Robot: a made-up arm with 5 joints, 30 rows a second.
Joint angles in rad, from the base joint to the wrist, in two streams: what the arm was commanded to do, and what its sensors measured. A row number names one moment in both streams.
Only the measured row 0 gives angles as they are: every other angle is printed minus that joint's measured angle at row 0.
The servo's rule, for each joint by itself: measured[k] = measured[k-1] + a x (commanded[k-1-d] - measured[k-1]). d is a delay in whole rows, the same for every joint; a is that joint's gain. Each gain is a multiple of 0.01, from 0.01 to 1. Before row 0 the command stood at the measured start. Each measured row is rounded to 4 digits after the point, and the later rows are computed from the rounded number. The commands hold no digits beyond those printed.
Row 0, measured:
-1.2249, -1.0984, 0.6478, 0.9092, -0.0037
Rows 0 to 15, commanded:
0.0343, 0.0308, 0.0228, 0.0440, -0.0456
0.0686, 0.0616, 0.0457, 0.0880, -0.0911
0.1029, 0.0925, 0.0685, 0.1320, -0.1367
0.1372, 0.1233, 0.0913, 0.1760, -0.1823
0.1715, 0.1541, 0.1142, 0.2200, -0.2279
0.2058, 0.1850, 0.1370, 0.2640, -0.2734
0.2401, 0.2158, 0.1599, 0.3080, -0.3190
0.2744, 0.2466, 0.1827, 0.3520, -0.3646
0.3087, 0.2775, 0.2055, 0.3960, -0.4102
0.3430, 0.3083, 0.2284, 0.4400, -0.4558
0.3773, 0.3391, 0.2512, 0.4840, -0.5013
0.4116, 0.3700, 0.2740, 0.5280, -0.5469
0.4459, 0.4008, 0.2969, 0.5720, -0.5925
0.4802, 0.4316, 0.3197, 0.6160, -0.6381
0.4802, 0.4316, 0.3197, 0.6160, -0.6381
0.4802, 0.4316, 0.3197, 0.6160, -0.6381
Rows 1 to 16, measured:
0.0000, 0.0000, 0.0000, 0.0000, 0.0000
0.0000, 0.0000, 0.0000, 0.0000, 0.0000
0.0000, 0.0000, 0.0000, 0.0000, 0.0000
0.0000, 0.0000, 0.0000, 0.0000, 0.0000
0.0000, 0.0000, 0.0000, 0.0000, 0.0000
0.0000, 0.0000, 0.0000, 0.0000, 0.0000
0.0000, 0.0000, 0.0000, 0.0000, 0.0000
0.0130, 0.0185, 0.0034, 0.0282, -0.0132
0.0341, 0.0444, 0.0097, 0.0665, -0.0358
0.0602, 0.0733, 0.0185, 0.1084, -0.0651
0.0895, 0.1033, 0.0294, 0.1517, -0.0991
0.1207, 0.1338, 0.0421, 0.1954, -0.1365
0.1530, 0.1645, 0.0563, 0.2393, -0.1762
0.1861, 0.1953, 0.0718, 0.2833, -0.2176
0.2197, 0.2261, 0.0884, 0.3273, -0.2602
0.2535, 0.2569, 0.1060, 0.3713, -0.3037
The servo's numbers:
d 7
a 0.38 0.60 0.15 0.64 0.29

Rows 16 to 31, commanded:
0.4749, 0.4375, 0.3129, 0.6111, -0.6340
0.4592, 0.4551, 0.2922, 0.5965, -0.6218
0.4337, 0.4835, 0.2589, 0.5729, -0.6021
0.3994, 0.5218, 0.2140, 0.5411, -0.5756
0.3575, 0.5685, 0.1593, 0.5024, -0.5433
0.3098, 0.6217, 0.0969, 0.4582, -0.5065
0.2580, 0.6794, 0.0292, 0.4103, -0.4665
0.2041, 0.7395, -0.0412, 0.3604, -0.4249
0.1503, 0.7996, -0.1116, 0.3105, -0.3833
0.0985, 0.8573, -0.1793, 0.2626, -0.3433
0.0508, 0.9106, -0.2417, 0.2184, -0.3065
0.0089, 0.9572, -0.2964, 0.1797, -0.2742
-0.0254, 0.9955, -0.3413, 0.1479, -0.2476
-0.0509, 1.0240, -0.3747, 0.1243, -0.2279
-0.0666, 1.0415, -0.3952, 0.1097, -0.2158
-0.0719, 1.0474, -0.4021, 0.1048, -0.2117
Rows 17 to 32, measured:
0.2875, 0.2877, 0.1244, 0.4153, -0.3478
0.3216, 0.3185, 0.1434, 0.4593, -0.3923
0.3558, 0.3494, 0.1630, 0.5033, -0.4371
0.3900, 0.3802, 0.1831, 0.5473, -0.4822
0.4243, 0.4110, 0.2036, 0.5913, -0.5274
0.4455, 0.4234, 0.2210, 0.6071, -0.5595
0.4587, 0.4283, 0.2358, 0.6128, -0.5823
0.4649, 0.4338, 0.2474, 0.6117, -0.5973
0.4627, 0.4466, 0.2541, 0.6020, -0.6044
0.4517, 0.4687, 0.2548, 0.5834, -0.6037
0.4318, 0.5006, 0.2487, 0.5563, -0.5956
0.4036, 0.5413, 0.2353, 0.5218, -0.5804
0.3680, 0.5895, 0.2145, 0.4811, -0.5590
0.3262, 0.6434, 0.1867, 0.4358, -0.5322
0.2798, 0.7011, 0.1525, 0.3875, -0.5011
0.2306, 0.7602, 0.1129, 0.3382, -0.4669

